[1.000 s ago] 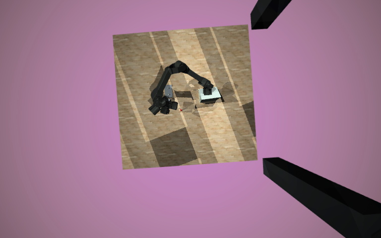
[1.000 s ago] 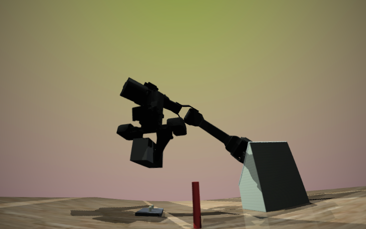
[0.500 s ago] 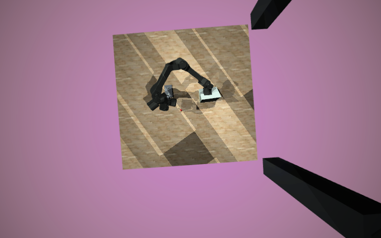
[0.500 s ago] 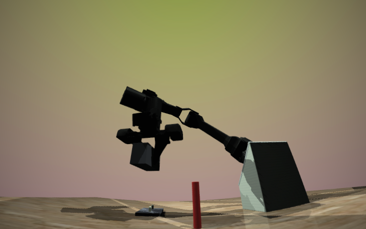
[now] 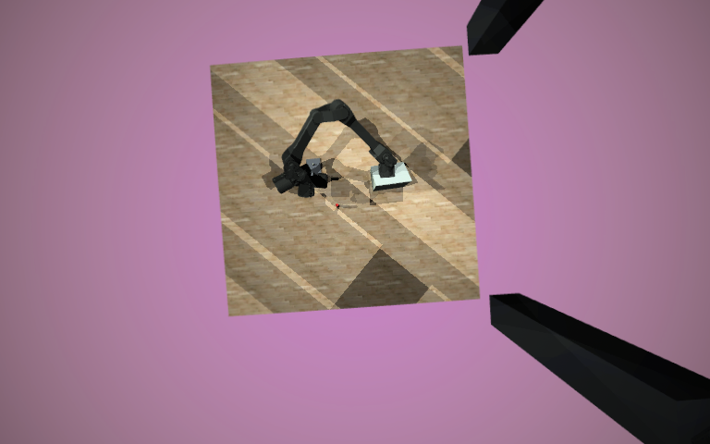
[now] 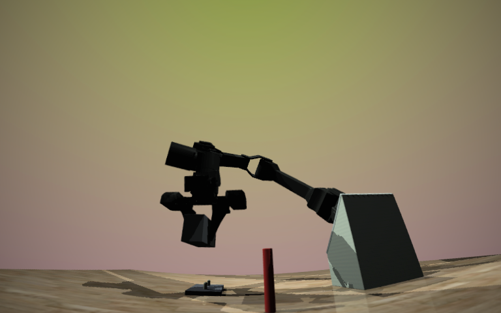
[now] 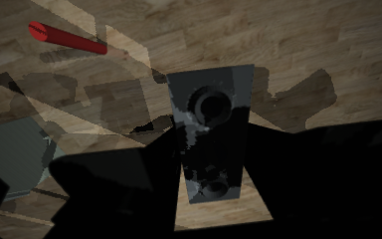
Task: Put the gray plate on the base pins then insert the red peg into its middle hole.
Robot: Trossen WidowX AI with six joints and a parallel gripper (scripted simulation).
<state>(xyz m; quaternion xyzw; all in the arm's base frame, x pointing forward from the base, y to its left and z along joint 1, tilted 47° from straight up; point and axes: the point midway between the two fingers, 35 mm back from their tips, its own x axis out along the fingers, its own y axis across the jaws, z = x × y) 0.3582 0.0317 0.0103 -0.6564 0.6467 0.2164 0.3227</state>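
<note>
My gripper tip is now 120 mm past the red peg, 110 mm to the right of it and 60 mm above it. Also, from my gripper tip: gray plate: 30 mm above.
</note>
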